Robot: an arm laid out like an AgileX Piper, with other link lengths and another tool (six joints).
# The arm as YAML. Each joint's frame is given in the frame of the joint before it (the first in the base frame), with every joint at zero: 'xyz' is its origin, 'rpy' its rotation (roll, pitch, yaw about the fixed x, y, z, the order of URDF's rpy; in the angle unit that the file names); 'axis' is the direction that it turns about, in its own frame. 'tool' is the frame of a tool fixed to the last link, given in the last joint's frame.
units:
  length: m
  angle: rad
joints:
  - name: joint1
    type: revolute
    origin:
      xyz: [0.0, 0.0, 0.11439]
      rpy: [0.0, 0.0, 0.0]
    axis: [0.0, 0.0, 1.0]
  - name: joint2
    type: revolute
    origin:
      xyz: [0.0, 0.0, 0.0]
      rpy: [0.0, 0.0, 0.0]
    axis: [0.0, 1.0, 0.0]
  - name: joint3
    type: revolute
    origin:
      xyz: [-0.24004, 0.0, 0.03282]
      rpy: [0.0, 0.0, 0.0]
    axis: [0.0, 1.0, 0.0]
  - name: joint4
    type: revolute
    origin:
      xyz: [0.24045, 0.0, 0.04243]
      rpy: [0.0, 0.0, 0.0]
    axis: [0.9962, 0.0, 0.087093]
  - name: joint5
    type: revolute
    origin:
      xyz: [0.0, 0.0, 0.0]
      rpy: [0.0, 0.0, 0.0]
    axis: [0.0, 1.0, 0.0]
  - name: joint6
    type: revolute
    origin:
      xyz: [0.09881, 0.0, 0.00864]
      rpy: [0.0, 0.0, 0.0]
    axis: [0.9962, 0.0, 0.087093]
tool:
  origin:
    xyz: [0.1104, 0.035, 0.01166]
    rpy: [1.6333, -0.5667, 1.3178]
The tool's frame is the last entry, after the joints.
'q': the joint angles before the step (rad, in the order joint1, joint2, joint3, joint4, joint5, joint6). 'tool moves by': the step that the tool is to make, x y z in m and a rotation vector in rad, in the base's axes. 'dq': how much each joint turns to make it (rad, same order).
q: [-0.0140 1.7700 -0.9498 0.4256 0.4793 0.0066]
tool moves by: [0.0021 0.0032 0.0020 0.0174 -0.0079 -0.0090]
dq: [0.0034 0.0001 -0.0003 0.0319 -0.0057 -0.0119]
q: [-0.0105 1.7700 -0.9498 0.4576 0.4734 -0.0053]
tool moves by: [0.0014 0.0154 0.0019 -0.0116 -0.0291 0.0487]
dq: [0.0467 0.0001 0.0000 0.0040 -0.0289 -0.0159]
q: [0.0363 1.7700 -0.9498 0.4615 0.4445 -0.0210]
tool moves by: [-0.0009 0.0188 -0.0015 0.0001 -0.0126 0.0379]
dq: [0.0551 0.0098 0.0001 0.0073 -0.0260 0.0041]
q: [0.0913 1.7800 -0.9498 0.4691 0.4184 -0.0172]
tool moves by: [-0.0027 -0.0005 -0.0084 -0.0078 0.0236 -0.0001]
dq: [0.0027 0.0201 0.0002 -0.0178 0.0009 0.0171]
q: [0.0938 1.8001 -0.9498 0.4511 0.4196 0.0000]
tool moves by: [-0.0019 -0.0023 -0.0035 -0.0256 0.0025 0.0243]
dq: [0.0001 0.0049 -0.0002 -0.0352 0.0001 0.0003]
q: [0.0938 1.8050 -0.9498 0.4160 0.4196 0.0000]
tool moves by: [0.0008 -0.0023 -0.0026 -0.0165 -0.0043 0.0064]
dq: [0.0002 0.0065 -0.0002 -0.0235 -0.0112 0.0077]
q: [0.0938 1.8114 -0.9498 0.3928 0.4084 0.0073]
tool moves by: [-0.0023 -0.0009 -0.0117 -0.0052 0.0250 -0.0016]
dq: [-0.0001 0.0327 0.0002 -0.0009 -0.0081 -0.0001]
